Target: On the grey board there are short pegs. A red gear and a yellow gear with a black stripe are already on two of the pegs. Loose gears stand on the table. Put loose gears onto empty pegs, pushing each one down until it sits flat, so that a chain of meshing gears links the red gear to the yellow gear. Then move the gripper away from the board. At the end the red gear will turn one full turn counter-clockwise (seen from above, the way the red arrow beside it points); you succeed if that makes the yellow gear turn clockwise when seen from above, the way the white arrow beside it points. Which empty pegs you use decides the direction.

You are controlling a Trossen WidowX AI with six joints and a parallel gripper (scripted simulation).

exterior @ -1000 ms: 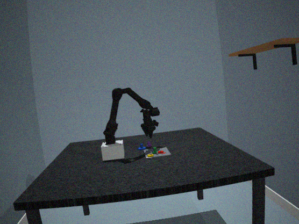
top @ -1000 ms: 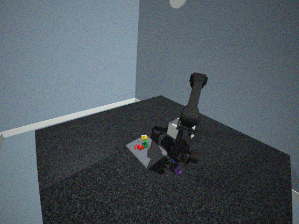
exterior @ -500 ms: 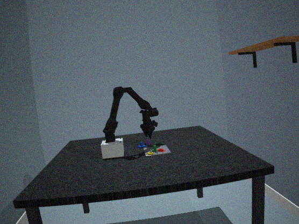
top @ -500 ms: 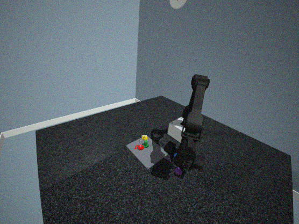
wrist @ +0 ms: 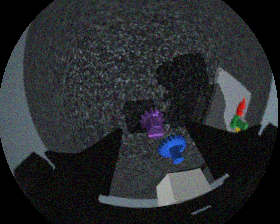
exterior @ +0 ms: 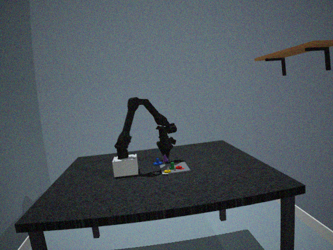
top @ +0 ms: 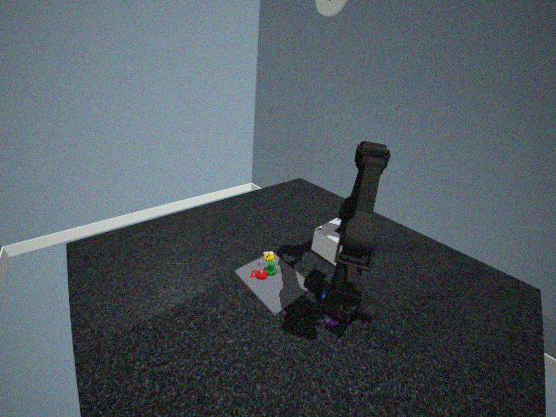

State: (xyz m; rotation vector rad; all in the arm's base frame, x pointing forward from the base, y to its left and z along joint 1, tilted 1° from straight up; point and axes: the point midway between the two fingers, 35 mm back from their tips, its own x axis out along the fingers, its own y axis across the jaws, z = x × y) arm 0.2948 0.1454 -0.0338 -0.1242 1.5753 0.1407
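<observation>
The green gear is 25 cm to the right of my gripper tip and 1 cm below it. Also, from my gripper tip: blue gear (7 cm behind, 6 cm to the right, 2 cm below); then red gear (4 cm ahead, 25 cm to the right, 2 cm below); then purple gear (2 cm below).
</observation>
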